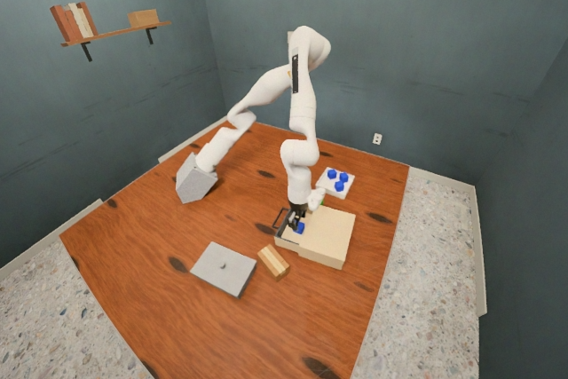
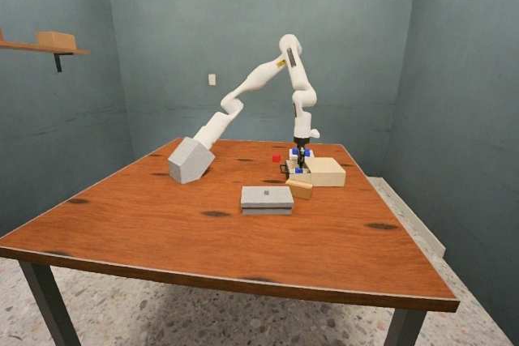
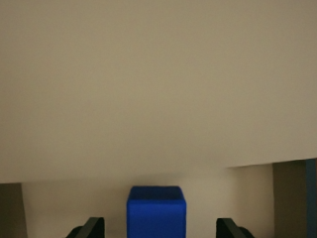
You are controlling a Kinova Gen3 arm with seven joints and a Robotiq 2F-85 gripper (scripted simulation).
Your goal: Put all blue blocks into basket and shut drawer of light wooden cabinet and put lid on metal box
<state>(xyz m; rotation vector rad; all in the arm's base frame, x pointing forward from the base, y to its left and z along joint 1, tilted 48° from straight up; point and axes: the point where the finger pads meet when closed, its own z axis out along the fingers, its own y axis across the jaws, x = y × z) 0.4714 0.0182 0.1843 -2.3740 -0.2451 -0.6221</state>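
The light wooden cabinet is 5 cm ahead of my hand, 3 cm to the left of it and 4 cm below it. Also, from my hand: small box (4 cm ahead, 16 cm to the right, 4 cm below); green block (5 cm behind, 16 cm to the left, 6 cm below); red block (19 cm behind, 18 cm to the left, 6 cm below).
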